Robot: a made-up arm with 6 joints.
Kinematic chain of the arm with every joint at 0, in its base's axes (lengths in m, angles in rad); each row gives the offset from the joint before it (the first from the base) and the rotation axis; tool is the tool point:
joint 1: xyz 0 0 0.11 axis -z
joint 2: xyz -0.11 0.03 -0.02 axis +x
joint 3: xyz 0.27 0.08 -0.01 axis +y
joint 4: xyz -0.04 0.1 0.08 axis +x
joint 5: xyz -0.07 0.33 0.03 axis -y
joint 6: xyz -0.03 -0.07 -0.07 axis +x
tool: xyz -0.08 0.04 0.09
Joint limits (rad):
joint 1: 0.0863..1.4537
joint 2: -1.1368..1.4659
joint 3: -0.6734..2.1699
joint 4: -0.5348..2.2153
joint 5: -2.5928..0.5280
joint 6: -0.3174..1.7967
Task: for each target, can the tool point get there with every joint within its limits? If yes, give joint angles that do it. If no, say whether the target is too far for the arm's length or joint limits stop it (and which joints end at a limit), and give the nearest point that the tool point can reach.
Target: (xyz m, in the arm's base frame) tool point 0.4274 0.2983 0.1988
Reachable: yes | joints 0.2139 -0.5026 0.9392 0.6668 -1.4731 0.9762
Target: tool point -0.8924 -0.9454 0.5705
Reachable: no: too far | nearest point -0.2739 -0.4386 0.3680 | short by 0.825 m
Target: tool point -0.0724 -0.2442 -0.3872
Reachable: no: joint limits stop it (at a limit: joint 1, joint 2, joint 3, joint 4, joint 5, joint 6) | nearest point 0.0252 -0.0620 -0.4105 | short by 0.208 m
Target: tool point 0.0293 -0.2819 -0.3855
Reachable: no: joint limits stop it (at a limit: joint 1, joint 2, joint 3, joint 5) | nearest point 0.1211 -0.3340 -0.3420 | short by 0.114 m
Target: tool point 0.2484 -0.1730 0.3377
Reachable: yes | joints 0.4788 0.2700 0.7412 1.7568 -1.6283 0.6078
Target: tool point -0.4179 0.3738 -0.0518
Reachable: no: joint limits stop it (at a limit: joint 1, joint 3, joint 6) | nearest point -0.2342 0.3257 -0.0369 | short by 0.190 m
